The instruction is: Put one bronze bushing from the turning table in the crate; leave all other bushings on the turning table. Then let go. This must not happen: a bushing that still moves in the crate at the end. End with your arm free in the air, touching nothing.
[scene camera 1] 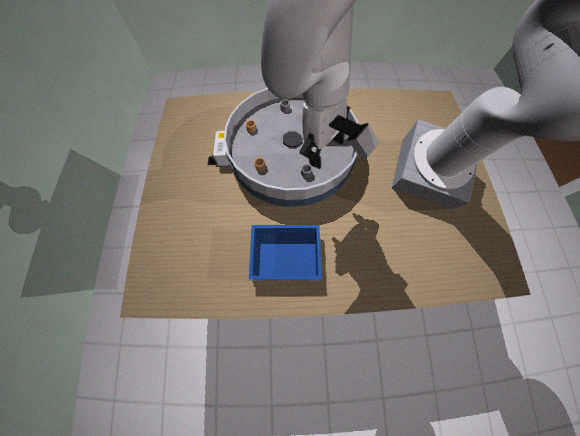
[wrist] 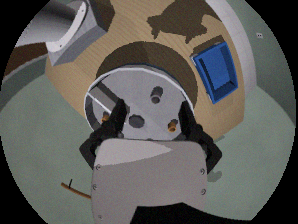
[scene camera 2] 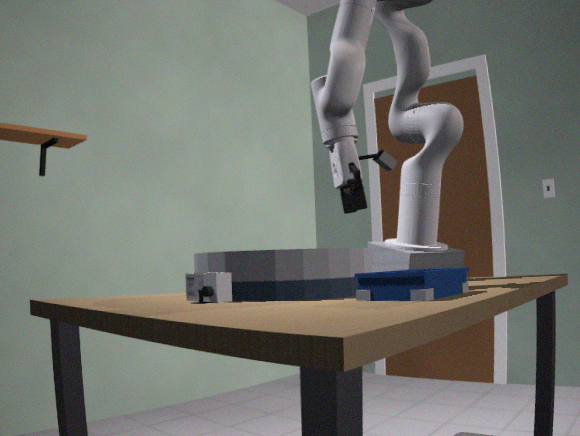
Observation:
I see my gripper (scene camera 1: 326, 153), a turning table (scene camera 1: 277, 139) and a blue crate (scene camera 1: 277, 252).
My gripper is seen too in the wrist view (wrist: 152, 106) and in scene camera 2 (scene camera 2: 355, 211). The turning table is seen too in the wrist view (wrist: 147, 121). The blue crate shows as well in the wrist view (wrist: 218, 66) and in scene camera 2 (scene camera 2: 402, 285).

